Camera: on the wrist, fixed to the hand. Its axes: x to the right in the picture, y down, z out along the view.
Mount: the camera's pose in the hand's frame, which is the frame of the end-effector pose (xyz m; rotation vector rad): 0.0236 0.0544 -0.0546 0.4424 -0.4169 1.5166
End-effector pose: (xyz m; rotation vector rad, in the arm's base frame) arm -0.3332 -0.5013 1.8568 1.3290 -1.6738 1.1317
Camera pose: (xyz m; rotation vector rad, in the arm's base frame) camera -0.3910 -0.4541 1.8872 -0.1746 2.0697 -1.5346
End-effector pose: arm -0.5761 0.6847 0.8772 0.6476 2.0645 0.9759
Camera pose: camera -0.6269 0.7095 0.9347 2.5555 1.1430 0.9118
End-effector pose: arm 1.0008 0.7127 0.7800 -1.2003 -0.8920 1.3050
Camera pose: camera 1.0443 0.7218 0.7128 -1.2040 0.2836 2.8190
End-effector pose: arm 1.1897 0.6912 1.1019 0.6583 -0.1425 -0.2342
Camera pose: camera 1.2329 0.7588 1.0942 0.7679 -1.0545 1.1611
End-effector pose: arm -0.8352 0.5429 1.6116 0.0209 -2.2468 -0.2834
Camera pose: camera -0.8041 0.5825 1.6745 -1.5091 -2.0193 1.0785
